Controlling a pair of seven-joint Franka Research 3 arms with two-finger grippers.
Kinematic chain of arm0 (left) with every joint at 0, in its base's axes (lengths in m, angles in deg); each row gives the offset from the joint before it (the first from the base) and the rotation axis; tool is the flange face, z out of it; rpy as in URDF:
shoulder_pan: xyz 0 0 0.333 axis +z
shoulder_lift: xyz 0 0 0 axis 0.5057 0.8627 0
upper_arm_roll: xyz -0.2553 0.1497 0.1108 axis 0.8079 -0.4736 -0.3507
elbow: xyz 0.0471 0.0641 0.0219 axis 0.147 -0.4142 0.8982
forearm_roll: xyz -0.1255 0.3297 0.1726 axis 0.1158 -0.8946 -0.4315
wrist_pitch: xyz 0 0 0 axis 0.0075 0.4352 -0.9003
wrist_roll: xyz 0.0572 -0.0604 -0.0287 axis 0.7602 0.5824 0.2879
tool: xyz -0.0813 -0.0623 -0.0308 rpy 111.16 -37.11 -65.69
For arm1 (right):
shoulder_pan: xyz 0 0 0.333 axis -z
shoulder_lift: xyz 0 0 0 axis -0.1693 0.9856 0
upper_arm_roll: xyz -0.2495 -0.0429 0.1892 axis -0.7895 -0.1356 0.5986
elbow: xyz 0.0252 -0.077 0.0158 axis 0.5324 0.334 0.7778
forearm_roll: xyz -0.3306 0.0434 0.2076 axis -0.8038 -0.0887 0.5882
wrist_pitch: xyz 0 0 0 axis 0.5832 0.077 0.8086
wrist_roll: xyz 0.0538 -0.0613 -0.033 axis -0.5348 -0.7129 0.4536
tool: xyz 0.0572 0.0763 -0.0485 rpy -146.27 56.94 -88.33
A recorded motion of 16 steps. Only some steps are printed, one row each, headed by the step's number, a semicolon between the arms.
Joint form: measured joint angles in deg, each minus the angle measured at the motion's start. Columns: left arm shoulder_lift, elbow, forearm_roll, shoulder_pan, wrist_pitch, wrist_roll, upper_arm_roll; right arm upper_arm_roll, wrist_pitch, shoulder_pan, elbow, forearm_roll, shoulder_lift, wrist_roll.
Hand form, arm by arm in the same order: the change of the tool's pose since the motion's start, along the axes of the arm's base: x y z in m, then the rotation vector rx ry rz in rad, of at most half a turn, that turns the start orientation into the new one. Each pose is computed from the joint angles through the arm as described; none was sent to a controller.
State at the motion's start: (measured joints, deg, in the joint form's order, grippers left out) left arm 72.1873 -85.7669 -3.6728 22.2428 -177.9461 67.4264 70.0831; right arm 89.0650 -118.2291 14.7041 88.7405 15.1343 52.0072 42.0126
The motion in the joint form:
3: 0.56 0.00 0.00 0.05 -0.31 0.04 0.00; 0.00 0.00 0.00 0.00 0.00 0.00 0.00
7: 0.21 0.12 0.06 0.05 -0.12 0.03 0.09; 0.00 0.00 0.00 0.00 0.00 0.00 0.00
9: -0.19 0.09 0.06 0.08 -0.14 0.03 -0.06; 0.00 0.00 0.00 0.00 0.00 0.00 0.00
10: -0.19 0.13 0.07 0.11 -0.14 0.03 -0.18; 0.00 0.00 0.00 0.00 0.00 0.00 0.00
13: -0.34 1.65 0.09 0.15 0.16 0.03 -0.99; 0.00 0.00 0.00 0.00 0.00 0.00 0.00
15: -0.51 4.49 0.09 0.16 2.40 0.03 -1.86; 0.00 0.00 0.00 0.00 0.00 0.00 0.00
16: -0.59 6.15 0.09 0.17 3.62 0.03 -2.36; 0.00 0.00 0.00 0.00 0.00 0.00 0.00
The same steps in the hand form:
3: 0.0004 0.0005 -0.0044 0.0015 0.0043 0.0019; 0.0000 0.0000 0.0000 0.0000 0.0000 0.0000
7: 0.0008 -0.0004 -0.0008 -0.0003 -0.0005 0.0007; 0.0000 0.0000 0.0000 0.0000 0.0000 0.0000
9: 0.0011 0.0011 0.0023 -0.0012 -0.0072 0.0039; 0.0000 0.0000 0.0000 0.0000 0.0000 0.0000
10: 0.0014 0.0023 0.0026 -0.0012 -0.0079 0.0066; 0.0000 0.0000 0.0000 0.0000 0.0000 0.0000
13: 0.0104 0.0088 0.0139 -0.0031 -0.0318 0.0212; 0.0000 0.0000 0.0000 0.0000 0.0000 0.0000
15: 0.0221 0.0152 0.0328 -0.0059 -0.0453 0.0339; 0.0000 0.0000 0.0000 0.0000 0.0000 0.0000
16: 0.0287 0.0191 0.0440 -0.0074 -0.0544 0.0413; 0.0000 0.0000 0.0000 0.0000 0.0000 0.0000

